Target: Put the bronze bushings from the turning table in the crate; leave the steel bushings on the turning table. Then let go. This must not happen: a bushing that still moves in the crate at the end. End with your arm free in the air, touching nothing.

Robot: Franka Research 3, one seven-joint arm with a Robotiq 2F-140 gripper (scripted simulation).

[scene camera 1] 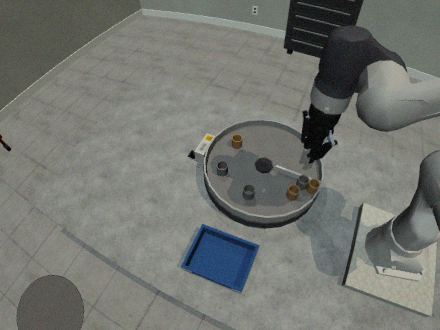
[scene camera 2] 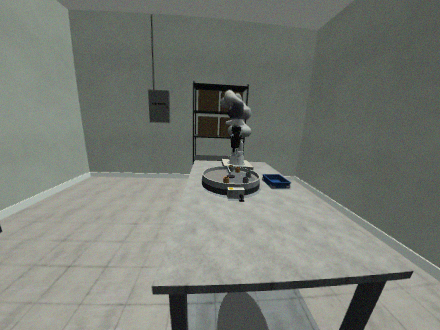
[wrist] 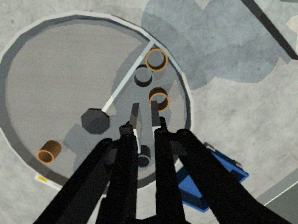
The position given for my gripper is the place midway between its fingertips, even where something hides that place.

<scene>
In view: my gripper (scene camera 1: 305, 165).
My gripper also shows in the wrist view (wrist: 146, 111).
</scene>
